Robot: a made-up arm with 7 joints. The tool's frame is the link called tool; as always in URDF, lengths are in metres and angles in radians.
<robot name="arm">
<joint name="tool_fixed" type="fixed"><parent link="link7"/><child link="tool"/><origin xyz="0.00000 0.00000 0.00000"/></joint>
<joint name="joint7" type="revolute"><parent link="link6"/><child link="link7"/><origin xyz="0.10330 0.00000 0.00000" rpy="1.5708 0.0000 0.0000"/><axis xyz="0 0 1"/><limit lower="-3.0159" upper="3.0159"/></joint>
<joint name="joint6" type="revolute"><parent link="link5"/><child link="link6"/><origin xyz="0.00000 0.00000 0.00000" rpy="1.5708 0.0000 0.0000"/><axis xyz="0 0 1"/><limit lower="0.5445" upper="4.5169"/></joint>
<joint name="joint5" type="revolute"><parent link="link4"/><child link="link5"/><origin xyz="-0.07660 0.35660 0.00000" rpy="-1.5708 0.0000 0.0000"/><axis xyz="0 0 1"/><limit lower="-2.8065" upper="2.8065"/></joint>
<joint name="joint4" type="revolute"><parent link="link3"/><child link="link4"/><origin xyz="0.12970 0.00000 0.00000" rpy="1.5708 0.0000 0.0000"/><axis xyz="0 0 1"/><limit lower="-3.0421" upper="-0.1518"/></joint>
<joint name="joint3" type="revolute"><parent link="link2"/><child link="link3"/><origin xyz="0.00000 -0.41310 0.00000" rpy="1.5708 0.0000 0.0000"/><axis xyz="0 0 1"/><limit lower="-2.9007" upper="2.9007"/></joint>
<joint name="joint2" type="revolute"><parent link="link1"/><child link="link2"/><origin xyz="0.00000 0.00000 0.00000" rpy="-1.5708 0.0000 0.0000"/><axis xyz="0 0 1"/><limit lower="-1.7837" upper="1.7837"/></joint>
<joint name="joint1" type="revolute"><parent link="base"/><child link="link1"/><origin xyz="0.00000 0.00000 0.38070"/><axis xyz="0 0 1"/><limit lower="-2.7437" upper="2.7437"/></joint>
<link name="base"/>
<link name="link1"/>
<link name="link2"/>
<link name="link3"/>
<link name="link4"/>
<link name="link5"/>
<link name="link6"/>
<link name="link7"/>
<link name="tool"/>
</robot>
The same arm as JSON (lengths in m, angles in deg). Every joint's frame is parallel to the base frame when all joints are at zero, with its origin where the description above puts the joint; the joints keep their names.
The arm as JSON. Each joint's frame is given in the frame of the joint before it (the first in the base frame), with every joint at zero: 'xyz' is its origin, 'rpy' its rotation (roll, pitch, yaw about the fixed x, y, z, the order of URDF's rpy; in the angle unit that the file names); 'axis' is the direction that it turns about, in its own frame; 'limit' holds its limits. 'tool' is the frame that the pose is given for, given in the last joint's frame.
{"units": {"length": "m", "angle": "deg"}, "joints": [
  {"name": "joint1", "type": "revolute", "origin": {"xyz": [0.0, 0.0, 0.3807], "rpy": [0.0, 0.0, 0.0]}, "axis": [0.0, 0.0, 1.0], "limit": {"lower": -157.2, "upper": 157.2}},
  {"name": "joint2", "type": "revolute", "origin": {"xyz": [0.0, 0.0, 0.0], "rpy": [0.0, 0.0, 0.0]}, "axis": [0.0, 1.0, 0.0], "limit": {"lower": -102.2, "upper": 102.2}},
  {"name": "joint3", "type": "revolute", "origin": {"xyz": [0.0, 0.0, 0.4131], "rpy": [0.0, 0.0, 0.0]}, "axis": [0.0, 0.0, 1.0], "limit": {"lower": -166.2, "upper": 166.2}},
  {"name": "joint4", "type": "revolute", "origin": {"xyz": [0.1297, 0.0, 0.0], "rpy": [0.0, 0.0, 0.0]}, "axis": [0.0, -1.0, 0.0], "limit": {"lower": -174.3, "upper": -8.7}},
  {"name": "joint5", "type": "revolute", "origin": {"xyz": [-0.0766, 0.0, 0.3566], "rpy": [0.0, 0.0, 0.0]}, "axis": [0.0, 0.0, 1.0], "limit": {"lower": -160.8, "upper": 160.8}},
  {"name": "joint6", "type": "revolute", "origin": {"xyz": [0.0, 0.0, 0.0], "rpy": [0.0, 0.0, 0.0]}, "axis": [0.0, -1.0, 0.0], "limit": {"lower": 31.2, "upper": 258.8}},
  {"name": "joint7", "type": "revolute", "origin": {"xyz": [0.1033, 0.0, 0.0], "rpy": [0.0, 0.0, 0.0]}, "axis": [0.0, 0.0, -1.0], "limit": {"lower": -172.8, "upper": 172.8}}
], "tool": {"origin": {"xyz": [0.0, 0.0, 0.0], "rpy": [-180.0, 0.0, 0.0]}}}

